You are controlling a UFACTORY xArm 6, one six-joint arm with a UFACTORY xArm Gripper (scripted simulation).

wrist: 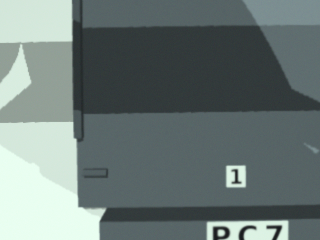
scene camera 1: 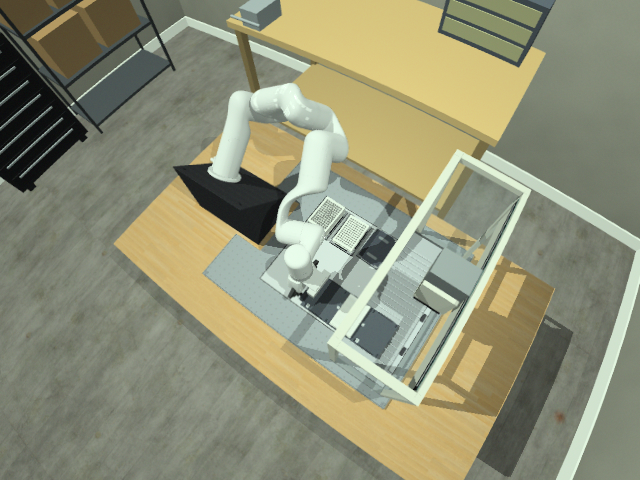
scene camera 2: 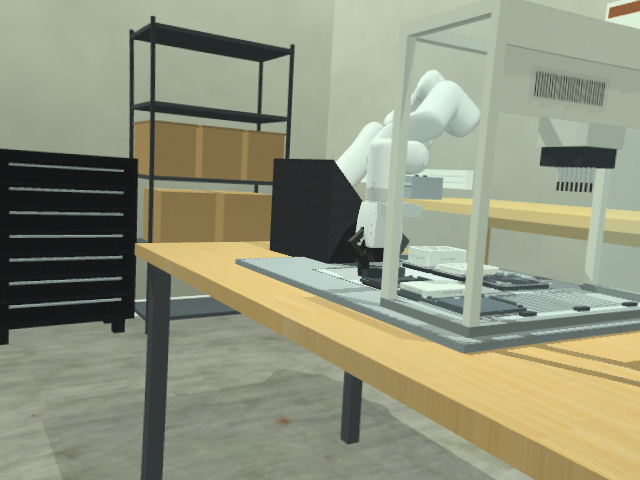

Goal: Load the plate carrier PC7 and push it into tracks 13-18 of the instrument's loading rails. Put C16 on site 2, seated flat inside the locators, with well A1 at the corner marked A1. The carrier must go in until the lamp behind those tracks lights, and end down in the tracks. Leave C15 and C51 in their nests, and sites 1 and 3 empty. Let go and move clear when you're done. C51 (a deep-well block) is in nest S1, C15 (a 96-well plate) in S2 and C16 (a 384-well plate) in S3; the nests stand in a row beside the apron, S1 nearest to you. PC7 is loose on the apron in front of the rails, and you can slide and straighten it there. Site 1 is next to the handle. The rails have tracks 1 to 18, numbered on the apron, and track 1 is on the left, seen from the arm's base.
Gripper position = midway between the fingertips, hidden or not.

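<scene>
Scene camera 1 shows a carrier PC7 (scene camera 1: 375, 330) and a nest S3 (scene camera 1: 375, 246). Scene camera 2 shows my gripper (scene camera 2: 377, 276). The wrist view shows the carrier PC7 (wrist: 179, 119) as well.
</scene>
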